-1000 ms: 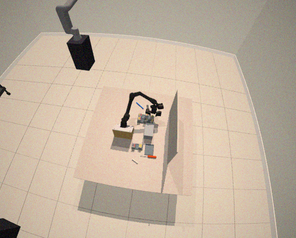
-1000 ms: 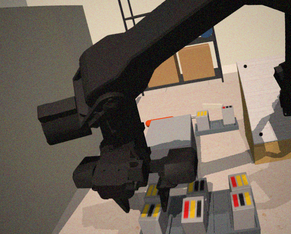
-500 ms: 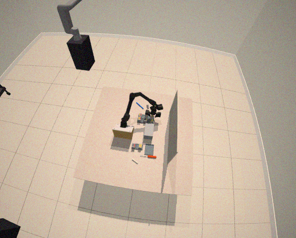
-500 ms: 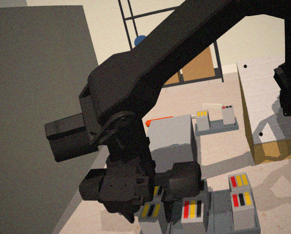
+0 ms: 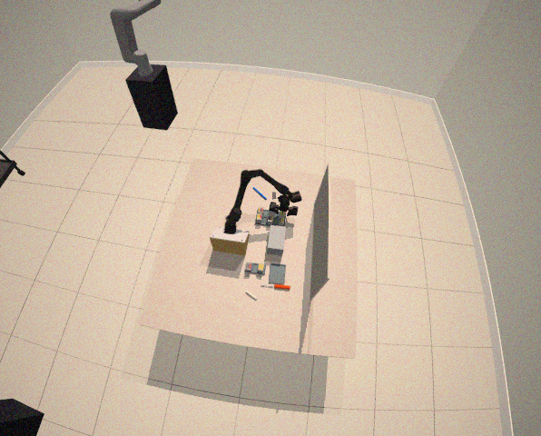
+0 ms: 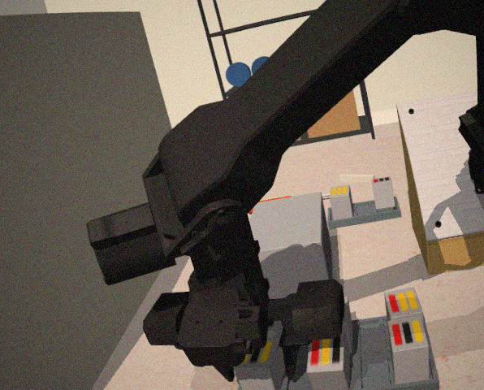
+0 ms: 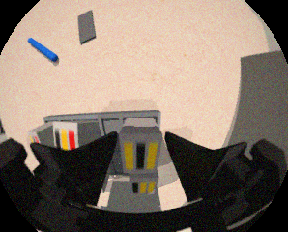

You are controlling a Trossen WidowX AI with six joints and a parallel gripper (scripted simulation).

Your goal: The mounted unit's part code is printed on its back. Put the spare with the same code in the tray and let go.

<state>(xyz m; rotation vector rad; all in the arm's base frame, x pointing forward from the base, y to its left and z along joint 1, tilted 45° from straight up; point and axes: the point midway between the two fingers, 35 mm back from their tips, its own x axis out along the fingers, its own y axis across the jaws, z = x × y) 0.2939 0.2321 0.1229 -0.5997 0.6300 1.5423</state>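
The grey spare block lies 2 cm above my gripper tip. Also, from my gripper tip: grey mounted unit 1 cm behind, 20 cm to the right, 3 cm above; blue pen 19 cm behind, 15 cm to the left, 1 cm below; tall grey wall panel 24 cm ahead, 19 cm to the right, 21 cm above.
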